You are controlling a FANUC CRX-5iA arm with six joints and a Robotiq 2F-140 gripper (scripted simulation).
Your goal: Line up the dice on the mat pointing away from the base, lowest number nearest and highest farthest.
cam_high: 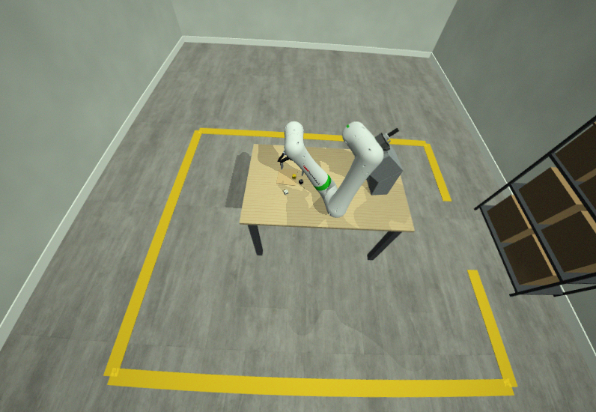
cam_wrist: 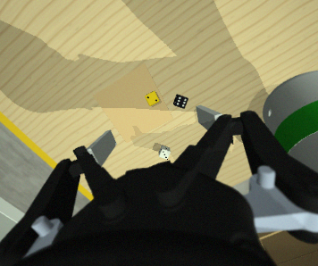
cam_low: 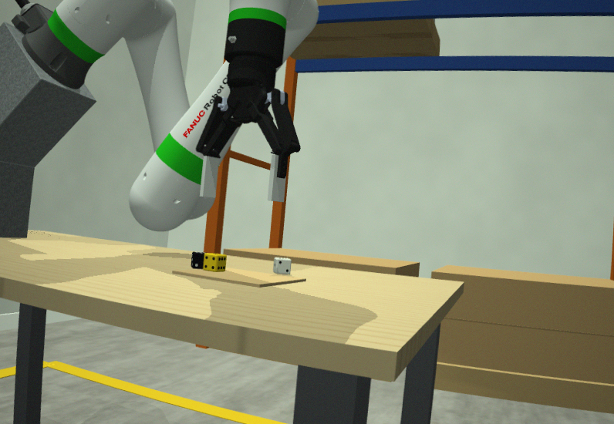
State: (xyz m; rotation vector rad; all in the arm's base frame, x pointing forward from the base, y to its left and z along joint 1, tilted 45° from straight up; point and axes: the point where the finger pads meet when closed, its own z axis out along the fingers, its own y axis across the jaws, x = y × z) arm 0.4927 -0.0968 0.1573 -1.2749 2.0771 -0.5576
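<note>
Now: the white die 110 mm below my hand, 90 mm to the left of it and 60 mm ahead of it. The rest, counted from my hand: black die (110 mm below, 60 mm behind, 20 mm to the left); then tan mat (120 mm below, 40 mm to the right, 30 mm ahead); then yellow die (110 mm below, 30 mm to the right, 20 mm behind).
</note>
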